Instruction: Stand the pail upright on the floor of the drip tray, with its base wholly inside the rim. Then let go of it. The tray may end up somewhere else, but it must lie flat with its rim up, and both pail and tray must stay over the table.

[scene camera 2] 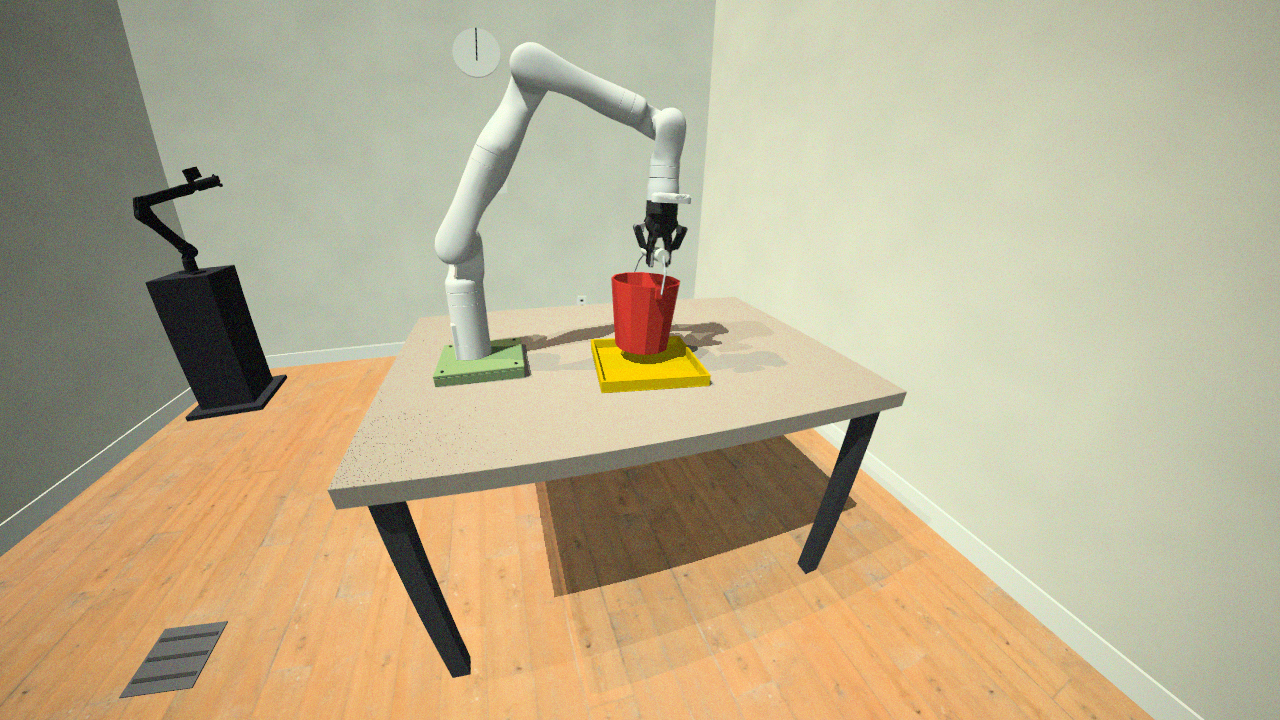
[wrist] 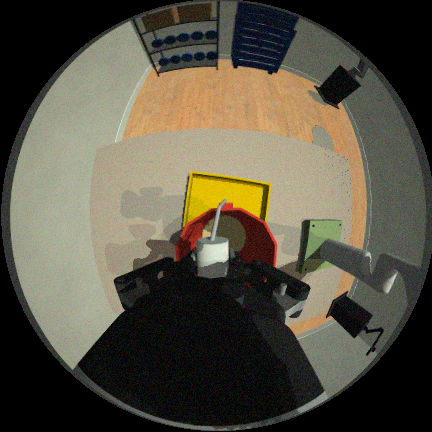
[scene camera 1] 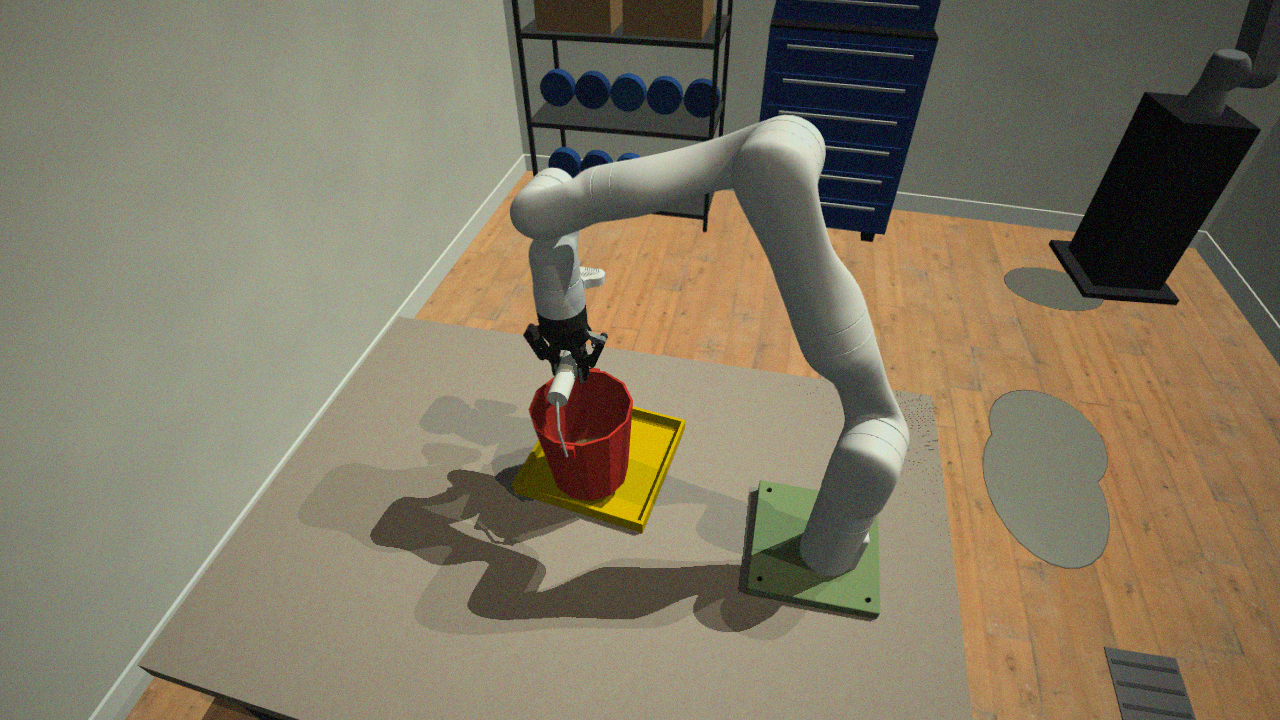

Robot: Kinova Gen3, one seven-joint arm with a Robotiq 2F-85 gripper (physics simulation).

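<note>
The red pail hangs upright by its wire bail over the yellow drip tray. In scene camera 2 its base shows slightly above the tray floor, with a dark shadow beneath, and appears within the rim, toward the tray's far side. My gripper is above the pail's mouth, shut on the white handle grip. The tray lies flat on the table, rim up. The pail hides part of the tray floor and rim.
The green base plate of my arm stands on the table to one side of the tray. The table's edge lies beyond the tray. A shelf rack and a blue cabinet stand off the table.
</note>
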